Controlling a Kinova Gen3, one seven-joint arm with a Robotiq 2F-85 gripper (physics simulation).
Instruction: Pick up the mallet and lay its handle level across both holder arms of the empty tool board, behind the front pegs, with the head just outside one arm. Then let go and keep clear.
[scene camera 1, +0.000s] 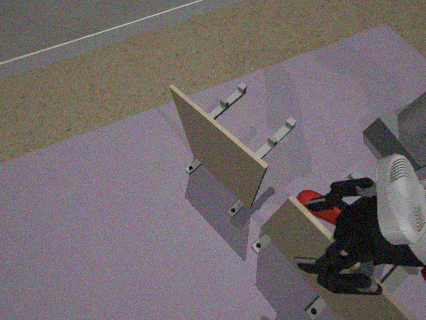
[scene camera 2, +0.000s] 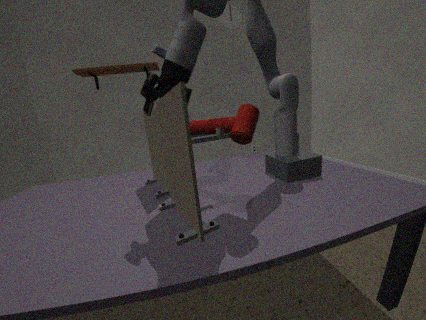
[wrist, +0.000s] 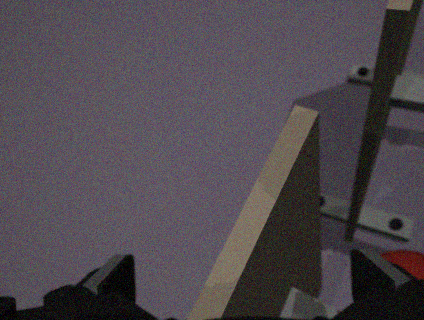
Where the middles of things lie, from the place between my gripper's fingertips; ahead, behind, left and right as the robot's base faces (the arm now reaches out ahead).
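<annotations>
Position of the red mallet (scene camera 2: 241, 127) relative to my hand: 60 mm to the left of it, 130 mm behind it, 40 mm below it.
</annotations>
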